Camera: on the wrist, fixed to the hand. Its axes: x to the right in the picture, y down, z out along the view.
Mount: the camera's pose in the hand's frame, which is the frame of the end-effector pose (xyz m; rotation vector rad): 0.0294 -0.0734 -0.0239 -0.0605 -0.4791 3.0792
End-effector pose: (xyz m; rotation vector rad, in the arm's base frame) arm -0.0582 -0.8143 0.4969 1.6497 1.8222 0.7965
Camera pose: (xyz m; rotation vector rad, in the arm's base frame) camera -0.1277 -0.7918 0.4584 -2.0352 1.8323 -0.5514
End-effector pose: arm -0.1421 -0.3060 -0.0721 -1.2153 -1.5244 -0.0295
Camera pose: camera -0.1703 -0.3353 -0.0002 1.9576 -1.2355 -1.8464
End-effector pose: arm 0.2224 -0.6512 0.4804 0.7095 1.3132 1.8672
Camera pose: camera 0.2053 -0.6248 0.4040 -1.4038 0.7718 -0.7761
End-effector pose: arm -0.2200 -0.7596 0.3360 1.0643 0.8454 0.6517
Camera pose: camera -0.2202 -0.7509 0.2539 -1.1549 1.6373 -1.8225
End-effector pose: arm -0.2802 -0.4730 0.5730 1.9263 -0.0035 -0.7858
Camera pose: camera -0.2686 -0.4277 0.5049 -0.1337 -2.2358 0.9695
